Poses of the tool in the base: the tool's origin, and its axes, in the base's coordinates. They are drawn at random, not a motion.
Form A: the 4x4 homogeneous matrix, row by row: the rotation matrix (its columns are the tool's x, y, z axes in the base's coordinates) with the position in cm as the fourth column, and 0 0 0 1 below. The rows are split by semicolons.
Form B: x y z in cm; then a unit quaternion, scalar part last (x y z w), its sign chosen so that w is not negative. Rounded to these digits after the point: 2 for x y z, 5 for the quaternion.
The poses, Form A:
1: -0.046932, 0.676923, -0.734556, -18.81; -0.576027, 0.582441, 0.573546, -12.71; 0.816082, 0.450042, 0.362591, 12.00; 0, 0, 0, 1
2: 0.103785, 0.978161, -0.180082, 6.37; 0.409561, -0.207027, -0.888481, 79.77; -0.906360, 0.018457, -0.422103, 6.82; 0, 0, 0, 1
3: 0.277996, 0.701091, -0.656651, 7.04; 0.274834, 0.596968, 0.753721, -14.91; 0.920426, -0.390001, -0.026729, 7.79; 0, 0, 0, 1
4: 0.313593, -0.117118, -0.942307, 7.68; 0.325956, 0.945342, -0.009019, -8.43; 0.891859, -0.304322, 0.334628, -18.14; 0, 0, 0, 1
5: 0.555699, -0.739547, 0.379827, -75.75; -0.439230, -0.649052, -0.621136, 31.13; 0.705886, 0.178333, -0.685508, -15.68; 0, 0, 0, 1
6: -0.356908, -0.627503, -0.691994, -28.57; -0.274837, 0.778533, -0.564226, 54.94; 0.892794, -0.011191, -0.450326, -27.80; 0, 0, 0, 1
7: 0.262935, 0.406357, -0.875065, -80.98; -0.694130, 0.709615, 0.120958, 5.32; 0.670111, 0.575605, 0.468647, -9.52; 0, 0, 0, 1
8: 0.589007, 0.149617, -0.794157, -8.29; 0.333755, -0.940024, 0.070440, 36.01; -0.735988, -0.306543, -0.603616, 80.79; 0, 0, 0, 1
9: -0.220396, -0.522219, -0.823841, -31.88; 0.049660, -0.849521, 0.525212, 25.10; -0.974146, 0.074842, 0.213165, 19.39; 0, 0, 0, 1
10: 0.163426, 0.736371, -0.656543, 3.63; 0.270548, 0.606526, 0.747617, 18.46; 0.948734, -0.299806, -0.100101, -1.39; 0, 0, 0, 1
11: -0.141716, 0.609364, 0.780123, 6.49; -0.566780, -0.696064, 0.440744, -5.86; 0.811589, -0.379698, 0.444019, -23.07; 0, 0, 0, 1
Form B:
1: -18.81, -12.71, 12.00, -0.04482, -0.56276, -0.45472, 0.68886
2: 6.37, 79.77, 6.82, 0.65820, 0.52709, -0.41266, 0.34448
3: 7.04, -14.91, 7.79, -0.42064, -0.58002, -0.15677, 0.67975
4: 7.68, -8.43, -18.14, -0.09168, -0.56946, 0.13756, 0.80523
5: -75.75, 31.13, -15.68, 0.85004, -0.34668, 0.31931, 0.23513
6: -28.57, 54.94, -27.80, 0.28057, -0.80402, 0.17892, 0.49277
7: -80.98, 5.32, -9.52, 0.14549, -0.49448, -0.35217, 0.78122
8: -8.29, 36.01, 80.79, -0.88496, -0.13655, 0.43226, 0.10650
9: -31.88, 25.10, 19.39, -0.59497, 0.19856, 0.75549, 0.18924
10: 3.63, 18.46, -1.39, -0.40528, -0.62113, -0.18024, 0.64611
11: 6.49, -5.86, -23.07, -0.52686, -0.02021, -0.75528, 0.38931
